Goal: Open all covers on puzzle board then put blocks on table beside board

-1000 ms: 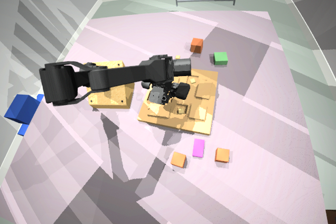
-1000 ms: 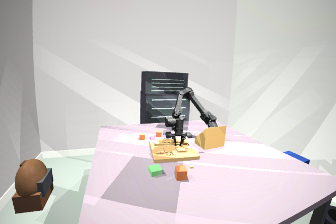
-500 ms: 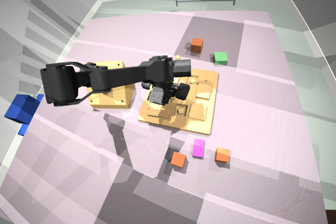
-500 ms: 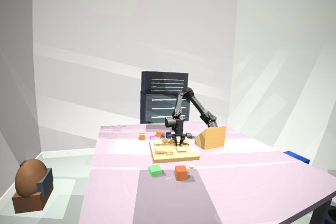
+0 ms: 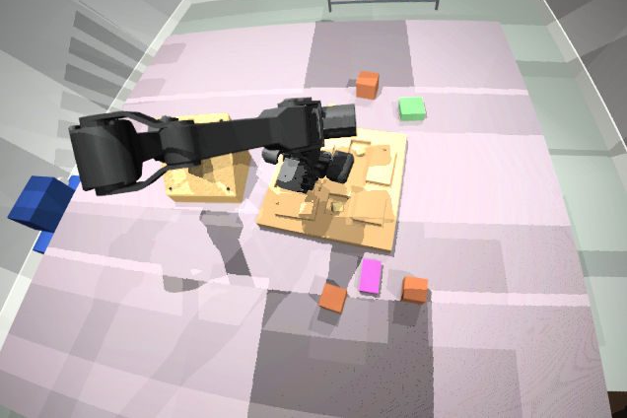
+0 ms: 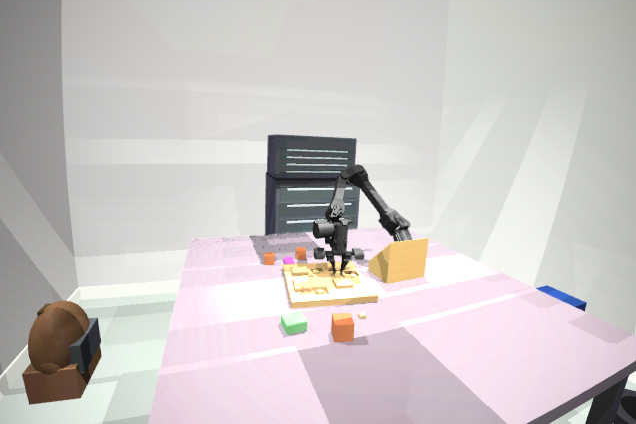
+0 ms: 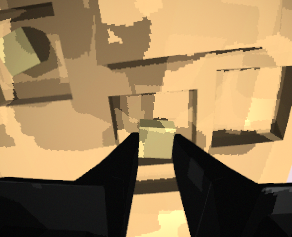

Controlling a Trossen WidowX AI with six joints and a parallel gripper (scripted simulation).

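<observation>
Right now the wooden puzzle board is 6 cm ahead of my gripper tip and 1 cm below it. Also, from my gripper tip: orange block (31 cm to the left, 11 cm ahead); then green block (23 cm to the left, 23 cm ahead, 1 cm below).
</observation>
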